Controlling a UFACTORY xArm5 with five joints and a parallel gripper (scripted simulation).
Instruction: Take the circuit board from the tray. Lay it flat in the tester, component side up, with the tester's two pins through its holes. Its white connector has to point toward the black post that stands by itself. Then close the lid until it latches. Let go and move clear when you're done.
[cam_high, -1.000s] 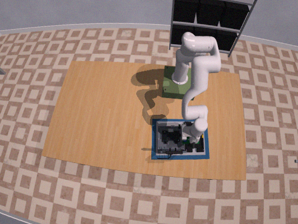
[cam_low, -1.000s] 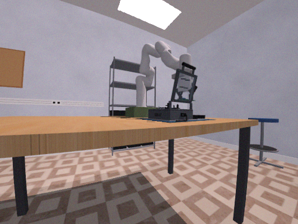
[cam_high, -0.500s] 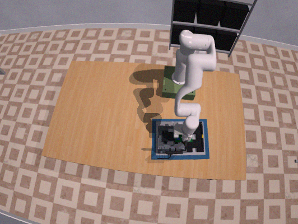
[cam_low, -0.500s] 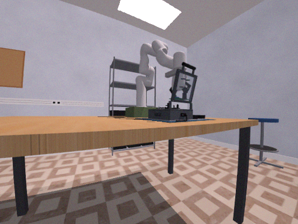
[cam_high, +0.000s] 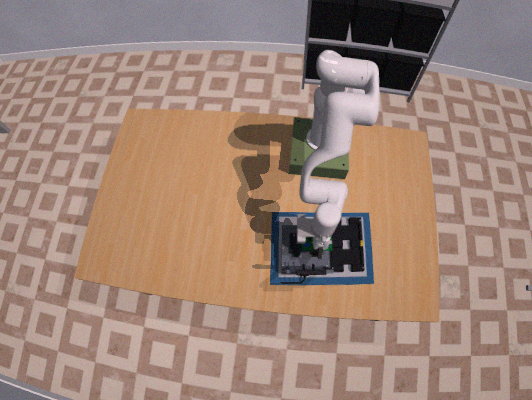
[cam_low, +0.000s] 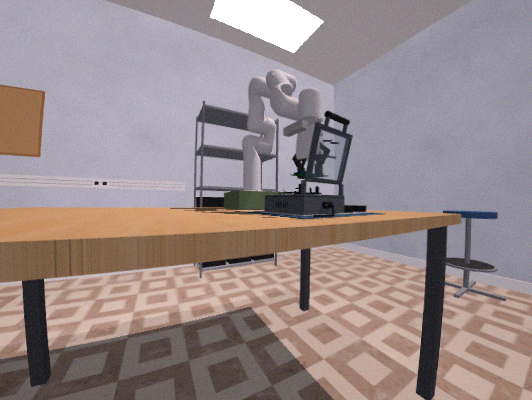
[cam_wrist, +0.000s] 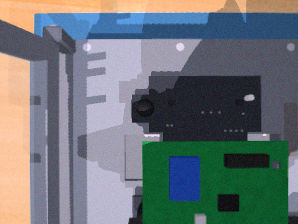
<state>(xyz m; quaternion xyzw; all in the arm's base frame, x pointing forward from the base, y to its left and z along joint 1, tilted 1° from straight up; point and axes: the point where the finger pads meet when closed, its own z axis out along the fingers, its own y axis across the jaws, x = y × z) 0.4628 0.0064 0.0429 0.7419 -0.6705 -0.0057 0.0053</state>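
Now: the tester 20 mm ahead of my hand and 20 mm below it. The rest, counted from my hand: green circuit board: right at my hand; then tester lid: 120 mm ahead, 30 mm to the right, 50 mm above.
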